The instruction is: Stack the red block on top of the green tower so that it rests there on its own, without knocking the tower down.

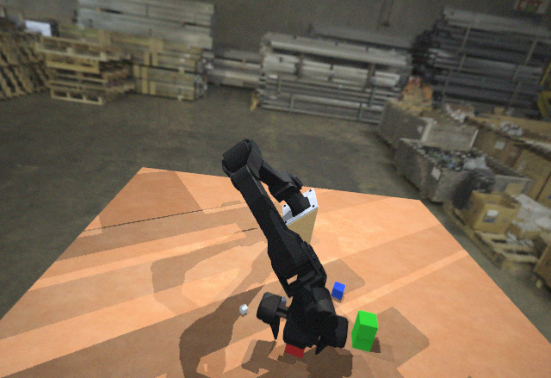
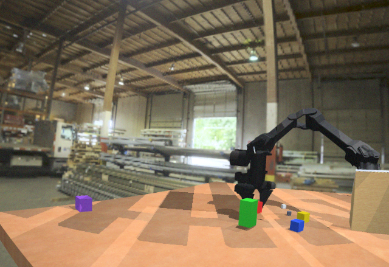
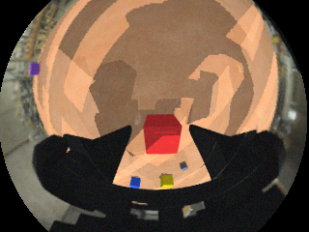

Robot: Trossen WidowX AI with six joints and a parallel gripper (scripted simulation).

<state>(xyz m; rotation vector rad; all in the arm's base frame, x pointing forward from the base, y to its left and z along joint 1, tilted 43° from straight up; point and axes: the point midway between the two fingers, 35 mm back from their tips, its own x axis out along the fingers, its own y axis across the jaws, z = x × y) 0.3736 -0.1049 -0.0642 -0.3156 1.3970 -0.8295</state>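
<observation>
The red block lies 10 mm above my gripper tip. The rest, counted from my gripper tip: blue block 170 mm behind, 140 mm to the left, 10 mm above; then yellow block 180 mm behind, 40 mm to the left, 10 mm above; then purple block 420 mm to the left, 410 mm ahead, 10 mm above.
</observation>
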